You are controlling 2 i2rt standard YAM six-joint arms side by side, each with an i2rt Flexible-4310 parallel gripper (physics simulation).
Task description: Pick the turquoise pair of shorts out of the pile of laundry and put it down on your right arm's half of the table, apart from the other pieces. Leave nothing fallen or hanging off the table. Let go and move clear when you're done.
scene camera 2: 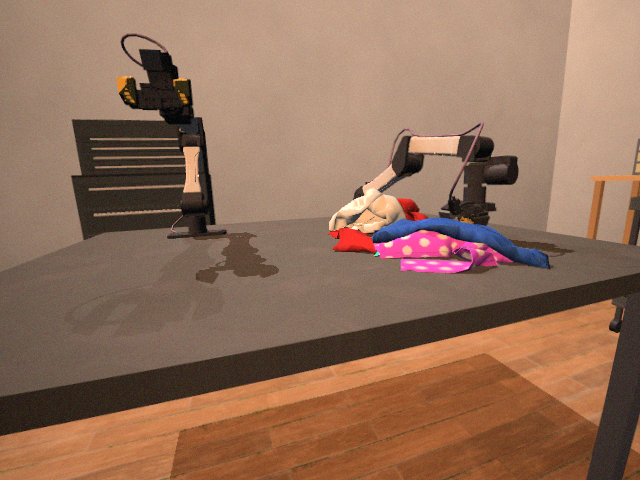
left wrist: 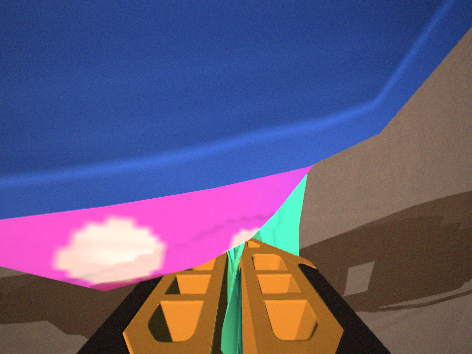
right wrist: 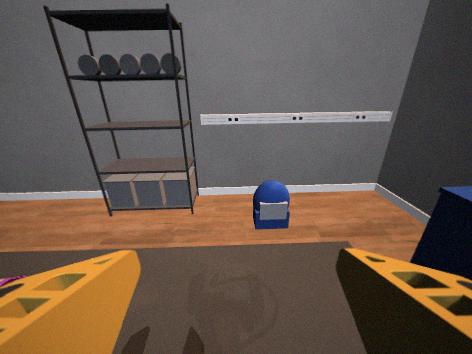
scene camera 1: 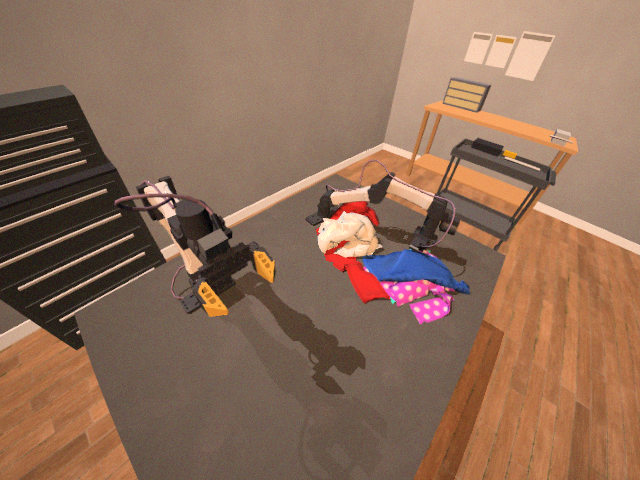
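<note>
The turquoise shorts [left wrist: 289,225] show in the left wrist view as a strip beside and between the fingers, below the pink cloth; most of them is hidden under the pile. A small turquoise bit also shows at the pile's near edge in scene camera 2 [scene camera 2: 376,253]. My left gripper [left wrist: 234,243] is shut on the turquoise shorts, low at the pile's far side, with its fingertips mostly hidden in the scene views. My right gripper [scene camera 1: 242,289] [scene camera 2: 155,91] [right wrist: 237,258] is open and empty, raised high above the table at the left of both scene views.
Blue cloth [scene camera 1: 408,266] [scene camera 2: 444,229] [left wrist: 175,90] lies over pink dotted cloth [scene camera 1: 431,308] [scene camera 2: 423,245] [left wrist: 200,210]. Red cloth [scene camera 1: 364,283] [scene camera 2: 354,241] and cream cloth [scene camera 1: 351,232] [scene camera 2: 369,211] lie to their left. The table's edge [scene camera 2: 361,338] runs along the front in scene camera 2.
</note>
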